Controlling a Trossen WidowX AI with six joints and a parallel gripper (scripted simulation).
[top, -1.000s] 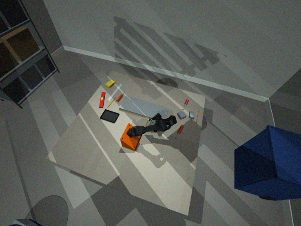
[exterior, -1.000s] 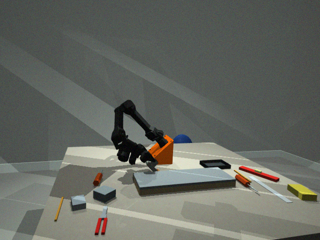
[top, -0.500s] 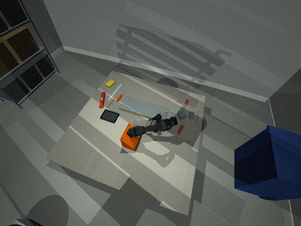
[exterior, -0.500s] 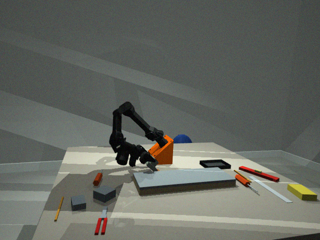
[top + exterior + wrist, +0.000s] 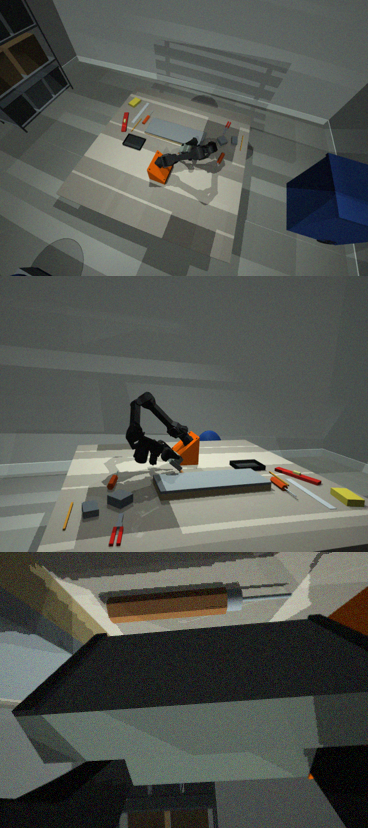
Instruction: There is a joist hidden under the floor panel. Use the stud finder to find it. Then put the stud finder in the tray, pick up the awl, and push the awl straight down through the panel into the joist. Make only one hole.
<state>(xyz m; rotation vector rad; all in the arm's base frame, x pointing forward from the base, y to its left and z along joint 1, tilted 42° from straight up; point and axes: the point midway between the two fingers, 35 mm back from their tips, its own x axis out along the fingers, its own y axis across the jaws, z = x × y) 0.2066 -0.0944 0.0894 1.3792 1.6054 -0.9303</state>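
Now: the awl 10 mm behind my gripper tip, 30 mm to the left of it and 90 mm below it. From my gripper tip the other things lie so: ruler (250 mm ahead, 570 mm to the left, 100 mm below); stud finder (20 mm ahead, 10 mm below); black tray (80 mm behind, 430 mm to the left, 80 mm below).
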